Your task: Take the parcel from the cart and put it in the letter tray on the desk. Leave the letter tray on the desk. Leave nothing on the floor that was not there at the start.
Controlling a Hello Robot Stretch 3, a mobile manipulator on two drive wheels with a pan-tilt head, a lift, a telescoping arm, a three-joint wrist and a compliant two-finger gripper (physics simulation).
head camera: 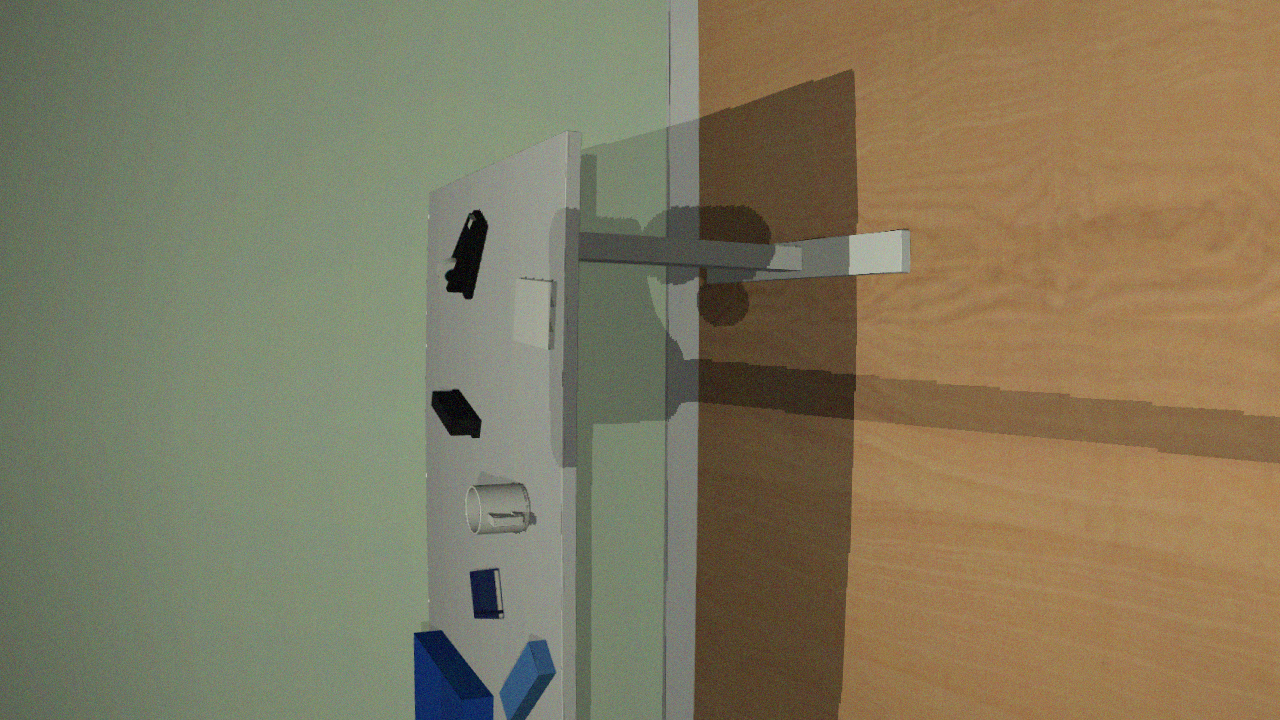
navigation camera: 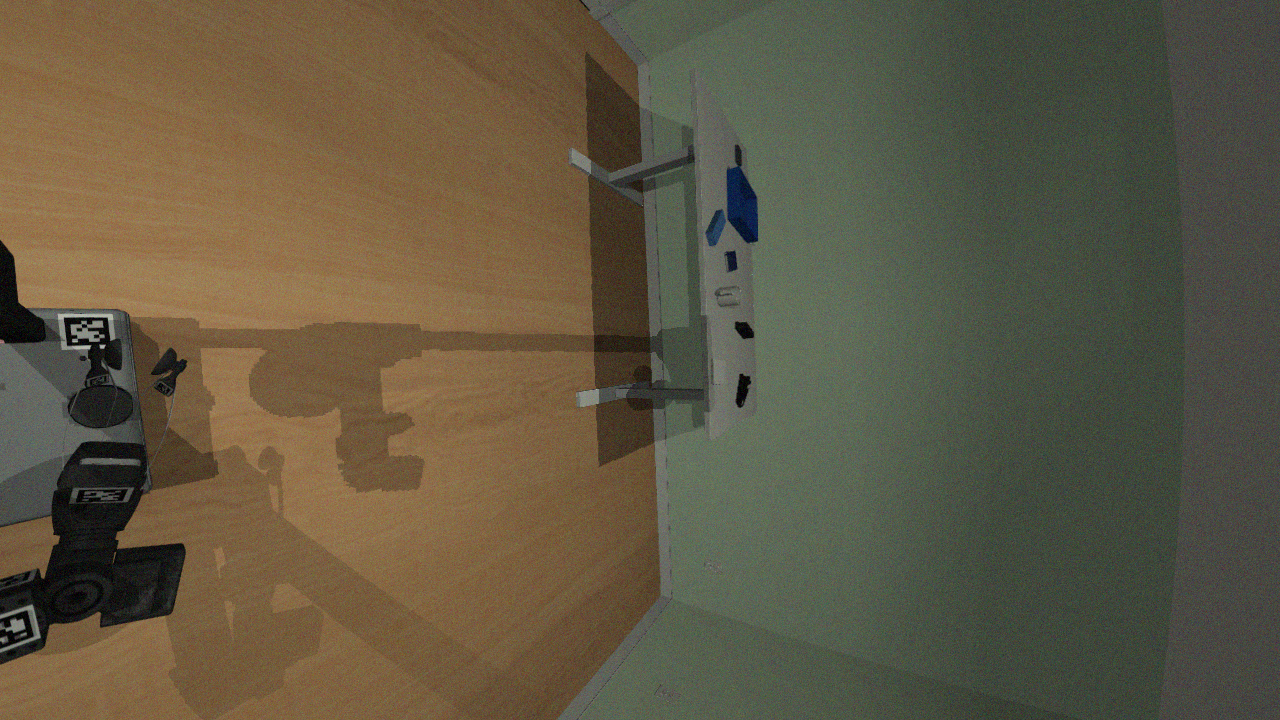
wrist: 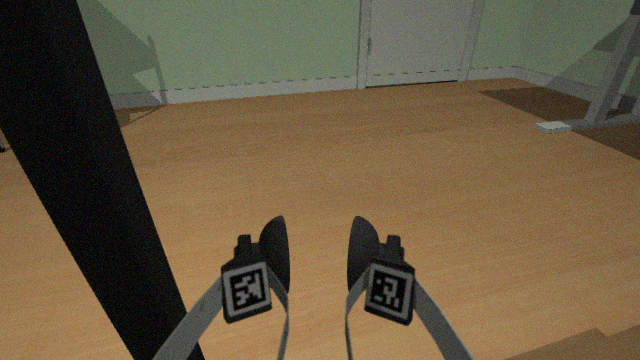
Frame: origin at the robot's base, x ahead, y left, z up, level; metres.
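Where they show: gripper, between the fingertips: [navigation camera: 144, 344] [wrist: 319, 241]; robot's base, origin of its link: [navigation camera: 101, 402].
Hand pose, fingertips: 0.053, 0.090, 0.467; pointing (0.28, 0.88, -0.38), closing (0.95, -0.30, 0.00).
Things, the pixels of their centre, and the offset from my fingertips, as dx, dy, dz. Level surfaces: height alone.
- desk, height of its surface: dz +0.254
- light-blue block, middle of its body: [head camera: 526, 683] [navigation camera: 716, 227] +1.489, +0.416, +0.269
- small dark-blue box, middle of its body: [head camera: 486, 594] [navigation camera: 731, 261] +1.705, +0.307, +0.260
- white mug, middle of its body: [head camera: 497, 511] [navigation camera: 729, 295] +1.512, +0.125, +0.301
- black block, middle of its body: [head camera: 455, 413] [navigation camera: 744, 330] +1.802, -0.024, +0.281
- black dispenser-like object, middle of its body: [head camera: 458, 254] [navigation camera: 746, 390] +1.756, -0.319, +0.288
- white pad, middle of its body: [head camera: 534, 312] [navigation camera: 718, 371] +1.449, -0.192, +0.259
The desk [head camera: 501, 367] [navigation camera: 714, 147] stands against the green wall. A blue open-topped tray [head camera: 469, 707] [navigation camera: 735, 207], which looks like the letter tray, sits on it; the head camera view cuts it off at the bottom edge. The parcel and the cart do not show in these views. My gripper [wrist: 319, 241] [navigation camera: 136, 360] is open, with nothing between its fingertips. It is over the floor near my base, well away from the desk.
On the desk are a light-blue block [head camera: 528, 677] [navigation camera: 715, 227] beside the tray, a small dark-blue box [head camera: 486, 593], a white mug [head camera: 501, 508], a black block [head camera: 456, 413], a black dispenser-like object [head camera: 468, 255] and a white pad [head camera: 533, 313]. Desk feet [head camera: 878, 251] [wrist: 552, 127] stick out.
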